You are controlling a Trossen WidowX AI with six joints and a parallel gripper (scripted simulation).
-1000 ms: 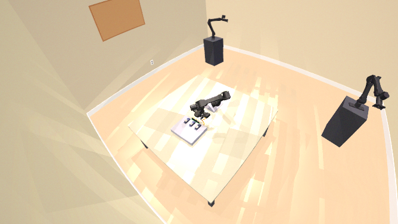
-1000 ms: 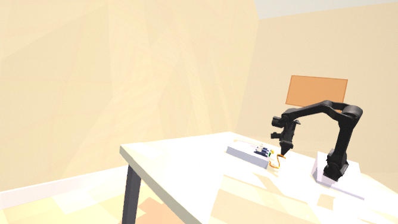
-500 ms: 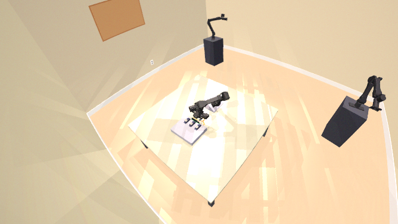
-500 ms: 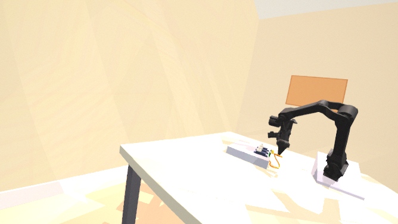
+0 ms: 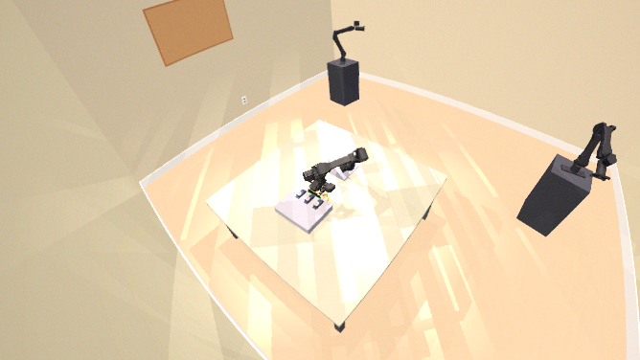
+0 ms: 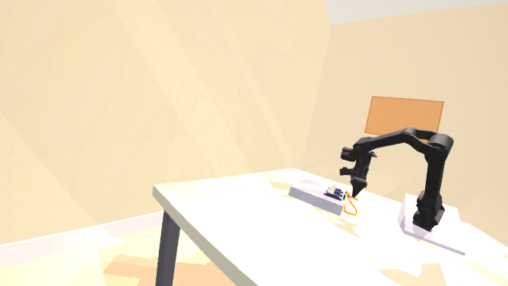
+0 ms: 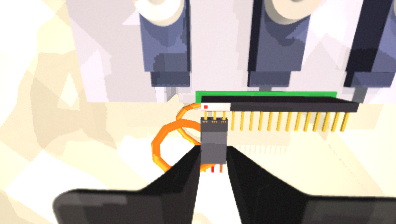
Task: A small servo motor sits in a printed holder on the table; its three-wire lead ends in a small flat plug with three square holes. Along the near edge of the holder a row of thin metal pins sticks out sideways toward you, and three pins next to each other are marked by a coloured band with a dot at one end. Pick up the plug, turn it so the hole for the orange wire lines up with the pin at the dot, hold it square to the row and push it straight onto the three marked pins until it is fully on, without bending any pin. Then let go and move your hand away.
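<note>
The white band lies 3 cm ahead of my gripper tip and 1 cm to the left of it. Also, from my gripper tip: green strip: 4 cm ahead, 3 cm to the right, 2 cm below; printed holder: 20 cm ahead, 5 cm below, 1 cm to the right; red dot: 3 cm ahead, 1 cm to the left.
</note>
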